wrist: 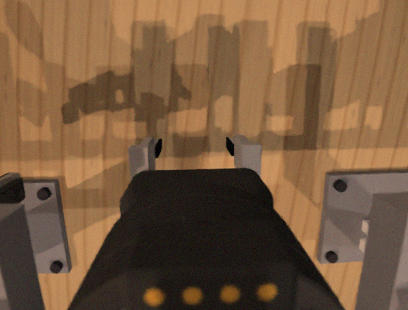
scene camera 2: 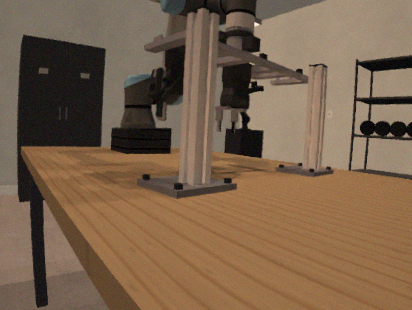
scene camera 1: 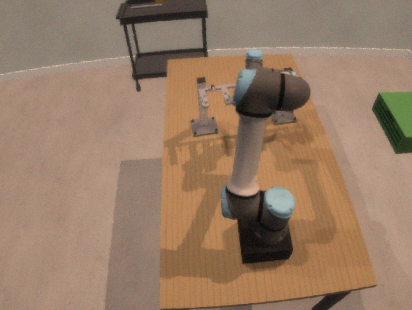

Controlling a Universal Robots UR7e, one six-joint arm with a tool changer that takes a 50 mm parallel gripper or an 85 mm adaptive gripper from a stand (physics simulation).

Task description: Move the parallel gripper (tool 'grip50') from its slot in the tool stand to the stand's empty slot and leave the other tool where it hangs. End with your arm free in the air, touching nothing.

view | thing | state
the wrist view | parallel gripper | -
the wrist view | tool stand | -
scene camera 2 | parallel gripper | -
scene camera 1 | tool stand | -
